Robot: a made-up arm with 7 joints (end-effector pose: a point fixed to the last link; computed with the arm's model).
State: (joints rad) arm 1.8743 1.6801 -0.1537 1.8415 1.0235 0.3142 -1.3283
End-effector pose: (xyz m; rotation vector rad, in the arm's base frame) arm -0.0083 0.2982 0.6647 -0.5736 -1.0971 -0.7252
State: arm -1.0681 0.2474 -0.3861 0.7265 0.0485 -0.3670 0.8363
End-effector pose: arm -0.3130 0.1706 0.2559 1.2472 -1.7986 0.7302
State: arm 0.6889 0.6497 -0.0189 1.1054 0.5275 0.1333 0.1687
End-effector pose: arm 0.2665 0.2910 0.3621 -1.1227 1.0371 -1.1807
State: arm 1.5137 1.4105 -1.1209 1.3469 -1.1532 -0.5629 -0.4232
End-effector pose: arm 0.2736 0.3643 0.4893 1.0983 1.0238 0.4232
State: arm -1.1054 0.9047 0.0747 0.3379 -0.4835 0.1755 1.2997
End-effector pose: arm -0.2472 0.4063 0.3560 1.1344 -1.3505 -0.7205
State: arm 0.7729 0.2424 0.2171 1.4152 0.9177 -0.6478 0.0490
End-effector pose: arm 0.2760 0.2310 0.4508 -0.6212 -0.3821 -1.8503
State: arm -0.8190 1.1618 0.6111 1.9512 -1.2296 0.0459 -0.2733
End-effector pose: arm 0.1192 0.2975 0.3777 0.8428 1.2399 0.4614
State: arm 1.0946 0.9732 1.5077 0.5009 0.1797 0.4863 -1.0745
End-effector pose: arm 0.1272 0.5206 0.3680 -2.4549 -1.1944 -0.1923
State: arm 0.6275 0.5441 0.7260 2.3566 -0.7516 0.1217 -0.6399
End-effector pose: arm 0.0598 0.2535 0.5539 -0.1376 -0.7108 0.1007
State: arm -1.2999 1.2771 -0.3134 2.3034 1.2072 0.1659 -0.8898
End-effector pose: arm -0.0748 0.1553 0.3137 -2.0232 2.2066 0.0176
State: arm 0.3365 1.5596 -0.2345 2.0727 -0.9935 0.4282 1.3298
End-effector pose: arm 0.1263 0.2494 0.3947 0.1585 2.1413 1.0758
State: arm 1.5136 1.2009 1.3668 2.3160 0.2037 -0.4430 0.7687
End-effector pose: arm -0.1127 0.2488 0.5166 0.6626 -0.5552 0.5804
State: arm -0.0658 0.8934 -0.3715 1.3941 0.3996 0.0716 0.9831
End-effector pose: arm 0.0881 0.2552 0.2324 -0.7482 2.7155 -1.3274
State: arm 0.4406 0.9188 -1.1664 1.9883 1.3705 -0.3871 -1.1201
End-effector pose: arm 0.1343 0.0981 0.2578 -1.9535 1.0745 -1.0426
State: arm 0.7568 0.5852 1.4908 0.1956 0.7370 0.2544 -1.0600
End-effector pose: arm 0.2116 0.3924 0.1942 2.7970 1.0916 0.0791
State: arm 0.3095 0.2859 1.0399 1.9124 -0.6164 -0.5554 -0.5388
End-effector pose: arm 0.1047 0.3747 0.4466 -0.2186 -0.2030 0.0101
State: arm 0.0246 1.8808 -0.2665 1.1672 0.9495 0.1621 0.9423
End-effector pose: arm 0.1078 0.4046 0.4424 -1.0208 2.3140 -0.4679
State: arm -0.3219 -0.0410 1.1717 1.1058 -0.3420 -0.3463 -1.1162
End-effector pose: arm -0.0629 0.3493 0.1593 -1.2861 0.0642 0.9072
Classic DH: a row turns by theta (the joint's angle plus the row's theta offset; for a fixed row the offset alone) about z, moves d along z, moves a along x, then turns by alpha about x. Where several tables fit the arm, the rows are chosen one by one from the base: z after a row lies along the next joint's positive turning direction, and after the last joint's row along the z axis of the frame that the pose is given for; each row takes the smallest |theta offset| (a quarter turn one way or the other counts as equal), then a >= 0, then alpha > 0; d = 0 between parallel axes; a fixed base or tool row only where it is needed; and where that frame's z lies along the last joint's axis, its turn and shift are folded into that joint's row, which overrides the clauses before.
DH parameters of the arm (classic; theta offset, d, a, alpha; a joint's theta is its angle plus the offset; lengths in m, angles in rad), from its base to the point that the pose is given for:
base (fixed): 0 0.47 -0.01 1.5708
joint 1: -1.5708 -0.17 0.03 -1.5708
joint 2: -1.5708 -0.04 0 1.5708
joint 3: -1.5708 -0.15 0.01 -1.5708
joint 4: 0 0.02 0.02 1.5708
joint 5: 0 -0.24 -0.02 1.5708
joint 6: 1.5708 0.01 0.03 1.5708
joint 7: -1.5708 0.02 0.03 1.5708
tool (fixed): 0 0.02 0 0

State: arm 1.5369 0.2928 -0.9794 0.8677 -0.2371 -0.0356 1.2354
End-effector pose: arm 0.3335 0.1410 0.4523 0.6238 2.3408 -0.4624
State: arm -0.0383 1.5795 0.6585 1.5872 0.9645 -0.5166 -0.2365
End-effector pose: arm 0.1577 0.3225 0.5582 -0.1146 0.4086 -1.0614
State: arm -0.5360 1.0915 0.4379 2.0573 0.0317 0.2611 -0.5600
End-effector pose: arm 0.1291 0.2507 0.3906 -0.4241 1.0480 -0.2329
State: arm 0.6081 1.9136 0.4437 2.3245 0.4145 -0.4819 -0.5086
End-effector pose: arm 0.0905 0.1404 0.5634 1.0742 0.2896 -0.7950
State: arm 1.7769 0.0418 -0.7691 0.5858 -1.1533 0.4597 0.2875
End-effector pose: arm 0.3668 0.1030 0.5359 -0.0169 1.0949 0.2908
